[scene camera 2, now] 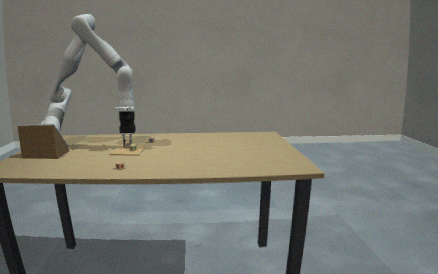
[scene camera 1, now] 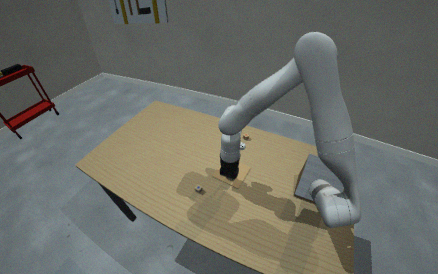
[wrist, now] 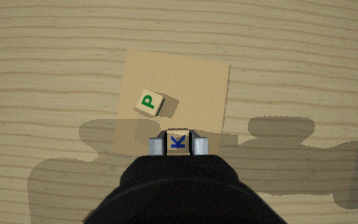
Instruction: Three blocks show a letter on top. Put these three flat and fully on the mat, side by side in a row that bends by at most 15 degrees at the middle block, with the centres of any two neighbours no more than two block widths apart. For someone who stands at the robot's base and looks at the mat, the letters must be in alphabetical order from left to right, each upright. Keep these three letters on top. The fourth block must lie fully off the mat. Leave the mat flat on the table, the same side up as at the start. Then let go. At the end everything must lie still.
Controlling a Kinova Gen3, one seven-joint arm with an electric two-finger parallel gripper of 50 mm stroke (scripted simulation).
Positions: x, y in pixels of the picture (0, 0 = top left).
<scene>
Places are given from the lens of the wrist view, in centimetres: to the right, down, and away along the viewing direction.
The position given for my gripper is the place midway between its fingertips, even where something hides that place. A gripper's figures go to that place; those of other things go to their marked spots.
my gripper point(wrist: 177, 139): 0, 3, 18
tan mat point(wrist: 194, 89): 2, -3, 19
</scene>
